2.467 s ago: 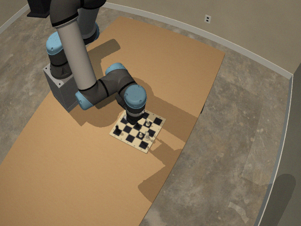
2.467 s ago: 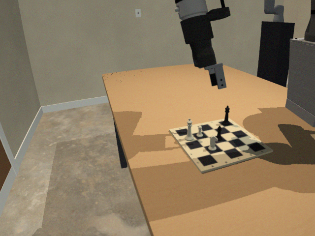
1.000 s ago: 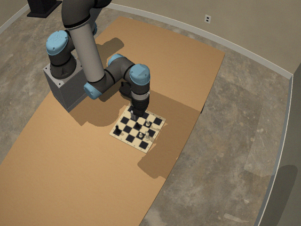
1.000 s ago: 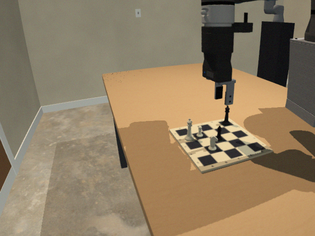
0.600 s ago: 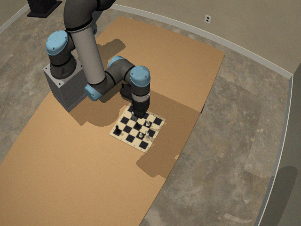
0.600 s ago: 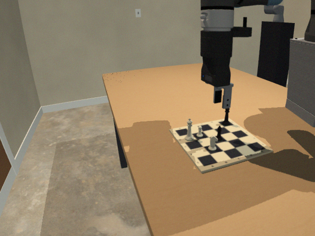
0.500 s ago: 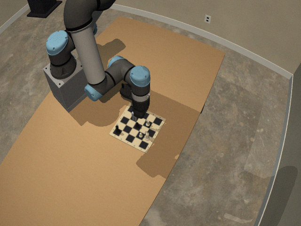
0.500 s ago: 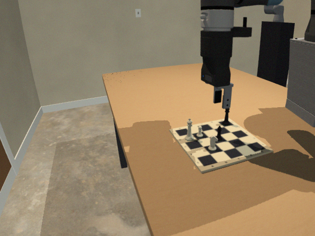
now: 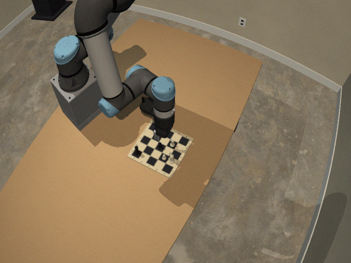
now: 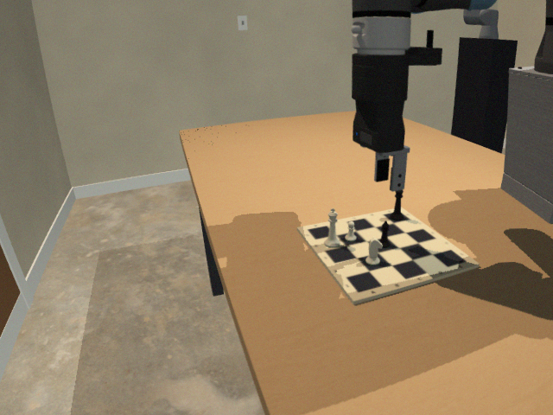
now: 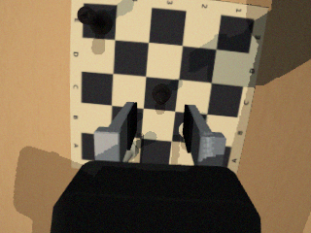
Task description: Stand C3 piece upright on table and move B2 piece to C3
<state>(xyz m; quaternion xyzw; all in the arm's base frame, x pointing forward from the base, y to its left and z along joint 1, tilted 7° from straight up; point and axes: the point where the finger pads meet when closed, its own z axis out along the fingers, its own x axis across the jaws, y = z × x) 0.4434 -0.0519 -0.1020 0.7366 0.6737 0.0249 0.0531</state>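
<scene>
The black pawn lies 10 cm below my hand. Also, from my hand: white pawn (11 cm below, 4 cm to the right, 4 cm ahead); white knight (11 cm below, 4 cm ahead, 3 cm to the left); white king (9 cm below, 7 cm ahead, 5 cm to the right).
</scene>
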